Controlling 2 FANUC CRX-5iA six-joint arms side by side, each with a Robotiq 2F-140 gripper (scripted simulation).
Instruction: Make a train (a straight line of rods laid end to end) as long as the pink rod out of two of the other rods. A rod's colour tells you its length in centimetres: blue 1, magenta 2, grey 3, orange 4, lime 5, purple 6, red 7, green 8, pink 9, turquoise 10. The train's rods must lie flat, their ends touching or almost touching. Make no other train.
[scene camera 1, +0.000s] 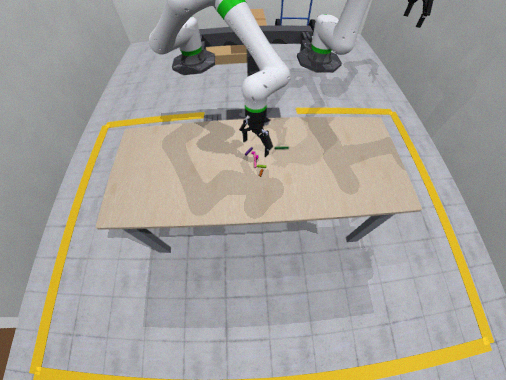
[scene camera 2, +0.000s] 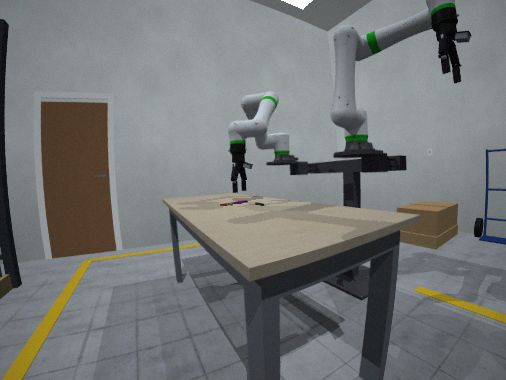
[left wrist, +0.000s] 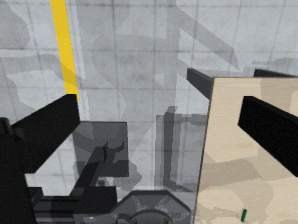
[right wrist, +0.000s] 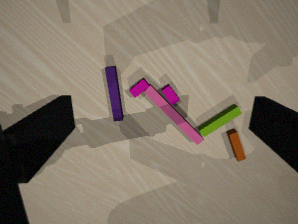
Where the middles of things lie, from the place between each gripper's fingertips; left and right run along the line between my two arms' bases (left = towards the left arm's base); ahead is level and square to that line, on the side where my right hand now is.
Scene:
Right now my right hand is 3 cm short of the pink rod (right wrist: 151, 92), 1 cm to the left of it and 7 cm above it.
The pink rod lies 60 cm ahead of my left hand (scene camera 2: 452, 77), 91 cm to the right of it and 54 cm below it.

